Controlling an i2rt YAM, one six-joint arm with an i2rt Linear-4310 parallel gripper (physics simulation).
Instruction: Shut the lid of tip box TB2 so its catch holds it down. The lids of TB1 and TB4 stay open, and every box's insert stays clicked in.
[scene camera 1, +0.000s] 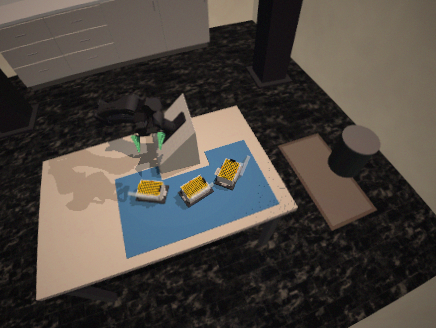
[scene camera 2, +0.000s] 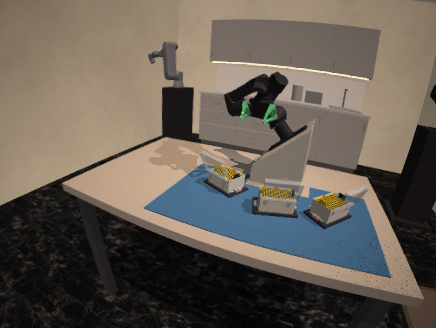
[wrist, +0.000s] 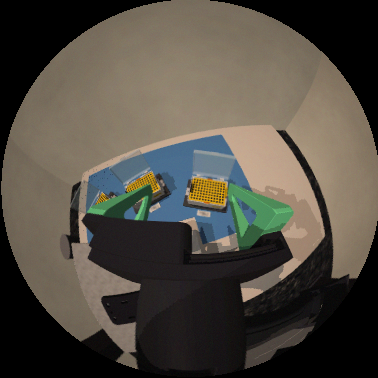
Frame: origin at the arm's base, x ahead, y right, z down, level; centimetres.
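Where they show: gripper, between the fingertips: (scene camera 1: 149, 151) (scene camera 2: 251, 120) (wrist: 189, 187); arm's base, origin of its link: (scene camera 1: 172, 128) (scene camera 2: 288, 138).
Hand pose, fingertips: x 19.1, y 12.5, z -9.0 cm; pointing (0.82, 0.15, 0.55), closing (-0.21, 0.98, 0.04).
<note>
Things, the pixels of their top centre, and the offset from my fingertips. "*": a spot on its surface instead. Level surfaces: height alone.
- left lid, a spot on its surface: (wrist: 213, 163) * dz +16.3, dx +12.4, dy +9.5 cm
- middle lid, a spot on its surface: (scene camera 2: 284, 184) * dz +12.8, dx +20.2, dy -18.4 cm
- right lid, centre of its top: (scene camera 2: 355, 185) (wrist: 74, 193) (scene camera 1: 242, 163) dz +11.3, dx +11.5, dy -40.4 cm
- blue mat, height of its surface: dz +26.7 cm
- table, height of its surface: dz +27.0 cm
Three tip boxes with yellow inserts stand on dark bases: the left (scene camera 1: 150, 190) (scene camera 2: 227, 184) (wrist: 208, 194), the middle (scene camera 1: 195, 190) (scene camera 2: 276, 204) (wrist: 145, 187) and the right (scene camera 1: 229, 173) (scene camera 2: 329, 211) (wrist: 102, 200). No label is readable, so I cannot tell which is TB2. The left lid (scene camera 2: 213, 161) (wrist: 213, 163), middle lid (scene camera 2: 284, 184) (wrist: 131, 168) and right lid (scene camera 1: 245, 166) (scene camera 2: 357, 194) all stand open. The inserts look seated; their clips are too small to tell. My gripper (scene camera 1: 148, 143) (scene camera 2: 255, 119) (wrist: 189, 187) is open and empty, high behind the left box.
A blue mat (scene camera 1: 200, 225) (scene camera 2: 225, 220) lies under the boxes on the table (scene camera 1: 75, 250) (scene camera 2: 120, 200). A tall pale slanted panel (scene camera 1: 181, 150) (scene camera 2: 285, 162) stands at the back, between the arm's base and the boxes, close behind the left and middle boxes.
</note>
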